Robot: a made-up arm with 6 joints. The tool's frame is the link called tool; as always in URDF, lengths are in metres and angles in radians.
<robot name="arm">
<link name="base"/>
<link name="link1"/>
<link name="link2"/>
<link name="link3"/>
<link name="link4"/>
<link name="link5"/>
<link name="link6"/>
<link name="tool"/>
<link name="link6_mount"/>
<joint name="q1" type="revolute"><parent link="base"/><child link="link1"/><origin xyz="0 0 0.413" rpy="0 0 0"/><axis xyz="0 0 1"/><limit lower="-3.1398" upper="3.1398" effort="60" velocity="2"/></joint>
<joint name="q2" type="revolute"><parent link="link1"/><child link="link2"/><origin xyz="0 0 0" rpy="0 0 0"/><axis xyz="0 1 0"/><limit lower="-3.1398" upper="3.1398" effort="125" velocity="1.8"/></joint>
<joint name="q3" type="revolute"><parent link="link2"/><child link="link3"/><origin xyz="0 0 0.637" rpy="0 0 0"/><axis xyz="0 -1 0"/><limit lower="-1.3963" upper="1.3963" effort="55" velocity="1"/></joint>
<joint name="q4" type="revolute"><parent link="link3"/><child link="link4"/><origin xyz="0 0 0" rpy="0 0 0"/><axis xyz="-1 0 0"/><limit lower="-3.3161" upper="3.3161" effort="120" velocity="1.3"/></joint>
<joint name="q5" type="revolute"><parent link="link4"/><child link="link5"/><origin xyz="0.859 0 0" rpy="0 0 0"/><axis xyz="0 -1 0"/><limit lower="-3.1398" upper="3.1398" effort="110" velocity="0.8"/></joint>
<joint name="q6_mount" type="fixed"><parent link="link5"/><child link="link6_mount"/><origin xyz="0 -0.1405 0" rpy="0 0 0"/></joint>
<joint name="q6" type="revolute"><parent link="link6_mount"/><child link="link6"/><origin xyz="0 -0.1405 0" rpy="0 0 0"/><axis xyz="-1 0 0"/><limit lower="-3.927" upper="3.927" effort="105" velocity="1.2"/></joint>
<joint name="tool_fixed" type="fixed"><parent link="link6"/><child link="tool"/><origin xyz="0 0 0" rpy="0 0 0"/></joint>
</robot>
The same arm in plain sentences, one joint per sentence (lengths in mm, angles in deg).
The arm has six revolute joints in a row. What follows holds with every joint at zero, and every direction is one of the base frame's.
Joint 1 lies 413.0 mm along +z from the base frame's origin and rotates about +z, from -179.90 to 179.90 deg.
Joint 2 lies at the same point as joint 1 and rotates about +y, from -179.90 to 179.90 deg.
Joint 3 lies 637.0 mm along +z from joint 2 and rotates about -y, from -80.00 to 80.00 deg.
Joint 4 lies at the same point as joint 3 and rotates about -x, from -190.00 to 190.00 deg.
Joint 5 lies 859.0 mm along +x from joint 4 and rotates about -y, from -179.90 to 179.90 deg.
Joint 6 lies 281.0 mm along -y from joint 5 and rotates about -x, from -225.00 to 225.00 deg.
The tool frame, which is the frame that the pose is given for, lies at the same point as joint 6; its axes are parallel to the base frame's.

